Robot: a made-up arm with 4 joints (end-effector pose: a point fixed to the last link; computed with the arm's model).
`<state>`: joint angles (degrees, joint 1 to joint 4).
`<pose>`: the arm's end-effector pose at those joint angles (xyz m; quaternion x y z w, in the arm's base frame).
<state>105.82 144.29 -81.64 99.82</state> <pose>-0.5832 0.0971 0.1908 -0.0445 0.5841 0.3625 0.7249</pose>
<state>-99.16 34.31 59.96 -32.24</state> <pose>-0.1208 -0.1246 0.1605 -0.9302 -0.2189 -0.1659 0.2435</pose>
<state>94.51 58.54 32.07 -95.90</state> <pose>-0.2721 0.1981 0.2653 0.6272 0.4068 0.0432 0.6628</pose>
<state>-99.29 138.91 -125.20 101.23</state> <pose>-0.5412 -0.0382 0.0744 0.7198 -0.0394 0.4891 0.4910</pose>
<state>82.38 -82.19 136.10 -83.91</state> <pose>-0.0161 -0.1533 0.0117 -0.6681 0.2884 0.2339 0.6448</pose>
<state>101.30 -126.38 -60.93 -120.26</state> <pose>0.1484 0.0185 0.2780 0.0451 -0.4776 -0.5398 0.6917</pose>
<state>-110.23 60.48 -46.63 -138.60</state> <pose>-0.5198 -0.0965 -0.0761 -0.6225 0.6511 -0.2515 0.3540</pose>
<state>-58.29 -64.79 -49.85 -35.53</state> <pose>-0.1275 0.2256 -0.3131 0.0732 0.5563 -0.4321 0.7060</pose>
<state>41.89 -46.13 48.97 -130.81</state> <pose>-0.2387 0.0907 0.3324 -0.2774 0.9494 0.0645 0.1322</pose>
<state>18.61 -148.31 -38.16 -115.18</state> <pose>0.0965 0.2805 0.0233 -0.2075 -0.7109 -0.0220 0.6716</pose>
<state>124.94 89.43 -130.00 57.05</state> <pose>-0.5159 -0.2924 0.0376 -0.5104 0.4111 0.2420 0.7155</pose>
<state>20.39 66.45 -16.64 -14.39</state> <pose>-0.0554 0.3292 0.1717 0.2658 -0.4440 0.0155 0.8556</pose>
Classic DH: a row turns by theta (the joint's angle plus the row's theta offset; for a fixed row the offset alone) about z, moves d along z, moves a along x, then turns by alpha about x. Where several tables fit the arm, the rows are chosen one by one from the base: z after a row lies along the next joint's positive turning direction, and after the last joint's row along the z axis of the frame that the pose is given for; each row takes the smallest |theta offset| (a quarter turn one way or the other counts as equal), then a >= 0, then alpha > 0; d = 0 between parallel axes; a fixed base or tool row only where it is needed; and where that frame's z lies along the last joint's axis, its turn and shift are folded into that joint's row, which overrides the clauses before.
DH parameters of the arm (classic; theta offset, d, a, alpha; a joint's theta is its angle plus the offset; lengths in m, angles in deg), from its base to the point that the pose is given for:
base (fixed): 90 0.07 0 90
joint 1: -90 -0.18 0.05 90
joint 2: 0 -0.13 -0.16 90
joint 3: 0 -0.06 0.06 -90
joint 4: 90 -0.13 0.08 -90
tool (fixed): 0 -0.24 0 0

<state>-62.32 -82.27 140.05 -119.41</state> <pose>-0.1205 0.1418 0.1187 0.7291 -0.1322 0.4297 0.5160</pose>
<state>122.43 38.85 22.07 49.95</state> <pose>0.0692 -0.1973 0.1732 0.5229 -0.3469 -0.5930 0.5046</pose>
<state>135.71 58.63 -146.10 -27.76</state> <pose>-0.5881 -0.2938 0.0478 -0.5232 0.6357 -0.1749 0.5400</pose>
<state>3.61 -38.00 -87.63 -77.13</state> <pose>-0.1294 0.3091 0.3584 0.6642 0.6014 0.2509 0.3663</pose>
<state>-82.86 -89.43 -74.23 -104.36</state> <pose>0.0820 0.1737 -0.1505 0.5119 0.6454 -0.4651 0.3241</pose>
